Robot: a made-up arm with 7 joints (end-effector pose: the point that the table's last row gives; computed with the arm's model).
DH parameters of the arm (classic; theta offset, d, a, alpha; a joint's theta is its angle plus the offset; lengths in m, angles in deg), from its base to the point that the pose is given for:
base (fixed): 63.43 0 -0.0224 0
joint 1: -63.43 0.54 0.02 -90
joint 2: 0 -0.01 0 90
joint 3: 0 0.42 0.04 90
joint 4: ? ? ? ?
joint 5: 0 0.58 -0.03 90
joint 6: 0 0.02 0.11 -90
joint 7: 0 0.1 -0.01 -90
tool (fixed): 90 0.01 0 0
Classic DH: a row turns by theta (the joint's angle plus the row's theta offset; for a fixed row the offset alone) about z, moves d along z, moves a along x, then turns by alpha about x.
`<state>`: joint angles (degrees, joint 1 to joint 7).
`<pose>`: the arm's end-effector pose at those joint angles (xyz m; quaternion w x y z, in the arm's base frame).
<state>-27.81 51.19 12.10 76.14 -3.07 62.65 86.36</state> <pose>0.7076 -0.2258 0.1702 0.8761 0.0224 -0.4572 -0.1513</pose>
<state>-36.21 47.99 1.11 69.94 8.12 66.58 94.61</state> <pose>0.5645 -0.4082 0.1586 0.8490 -0.1458 -0.3533 -0.3649</pose>
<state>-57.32 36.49 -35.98 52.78 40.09 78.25 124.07</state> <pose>-0.0112 -0.6400 0.2508 0.3301 -0.4366 0.1009 -0.8308</pose>
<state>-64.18 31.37 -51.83 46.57 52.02 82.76 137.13</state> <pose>-0.2268 -0.5889 0.3141 0.0242 -0.3864 0.2743 -0.8803</pose>
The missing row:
joint 4: 0 0.02 0.15 90
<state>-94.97 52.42 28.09 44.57 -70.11 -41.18 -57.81</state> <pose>0.3005 -0.4609 0.2537 0.0783 0.2362 -0.3656 0.8969</pose>
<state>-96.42 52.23 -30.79 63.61 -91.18 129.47 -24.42</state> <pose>-0.5698 -0.4825 0.3587 0.4543 0.6805 0.1227 -0.5617</pose>
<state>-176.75 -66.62 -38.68 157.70 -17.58 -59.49 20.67</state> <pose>0.8919 0.0337 0.9733 0.1656 0.2080 0.8121 0.5194</pose>
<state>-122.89 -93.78 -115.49 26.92 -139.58 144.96 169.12</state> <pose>-0.3701 0.2038 0.1600 0.0880 -0.4324 0.6645 -0.6031</pose>
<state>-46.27 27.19 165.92 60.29 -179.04 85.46 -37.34</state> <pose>-0.2090 0.4868 1.1582 0.0297 0.6927 -0.1002 -0.7136</pose>
